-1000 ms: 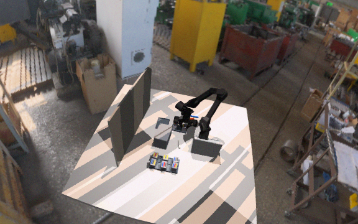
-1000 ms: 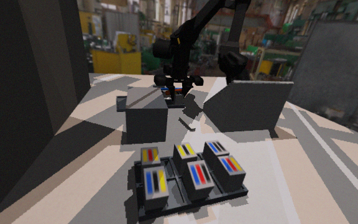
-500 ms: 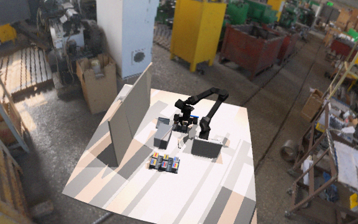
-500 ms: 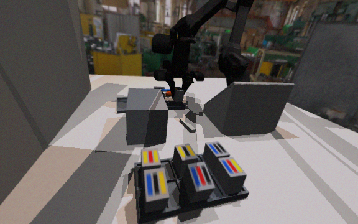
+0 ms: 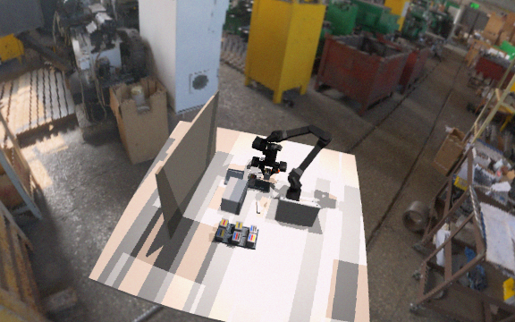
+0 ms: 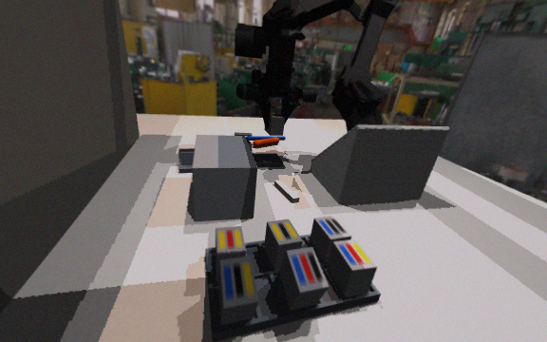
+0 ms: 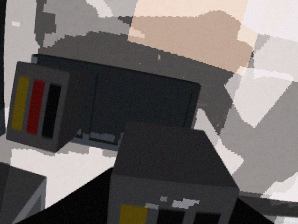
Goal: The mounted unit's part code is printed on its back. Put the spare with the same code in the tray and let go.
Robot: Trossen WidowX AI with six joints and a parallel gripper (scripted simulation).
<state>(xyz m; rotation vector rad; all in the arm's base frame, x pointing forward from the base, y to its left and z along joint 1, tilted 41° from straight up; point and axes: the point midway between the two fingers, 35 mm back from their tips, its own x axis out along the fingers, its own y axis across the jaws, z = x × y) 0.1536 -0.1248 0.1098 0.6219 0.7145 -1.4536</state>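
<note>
Now: the dark tray 18 cm ahead of my gripper tip, 2 cm to the right of it and 9 cm below it. The rest, counted from my gripper tip: grey box (14 cm ahead, 16 cm to the left, 4 cm below); grey bar (1 cm ahead, 16 cm to the left, 9 cm below); grey block (2 cm above).
</note>
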